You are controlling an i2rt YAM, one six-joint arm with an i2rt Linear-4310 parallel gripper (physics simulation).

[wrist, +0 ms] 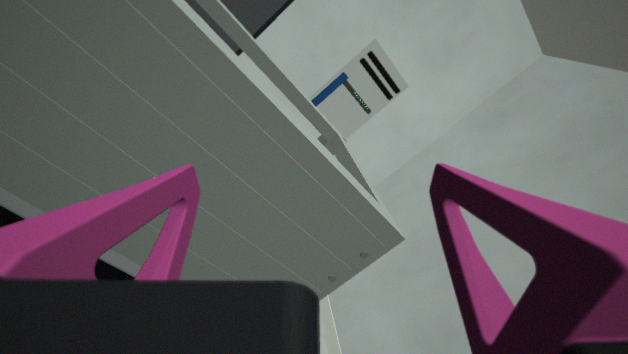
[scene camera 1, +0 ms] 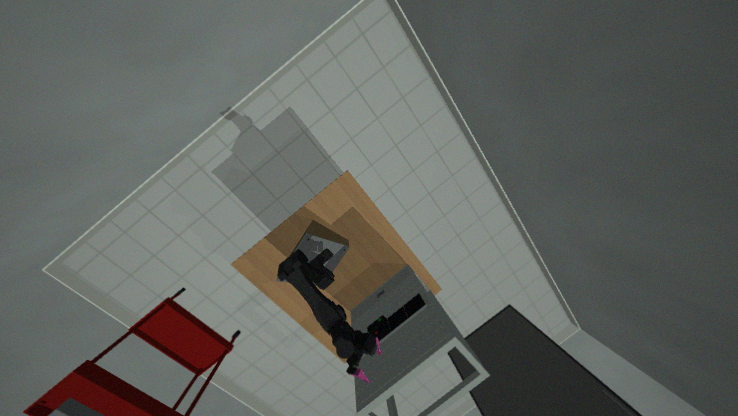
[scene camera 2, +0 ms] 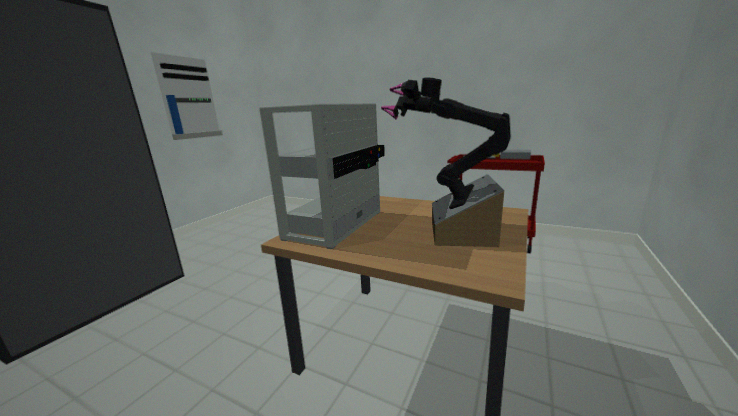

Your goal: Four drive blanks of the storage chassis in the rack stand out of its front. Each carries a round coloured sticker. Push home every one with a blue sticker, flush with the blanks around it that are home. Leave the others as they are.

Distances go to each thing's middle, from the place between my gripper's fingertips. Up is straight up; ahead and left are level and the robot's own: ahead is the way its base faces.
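Grey rack [scene camera 2: 349, 197]: my hand 25 cm short of it, 9 cm to the right of it, 31 cm above it.
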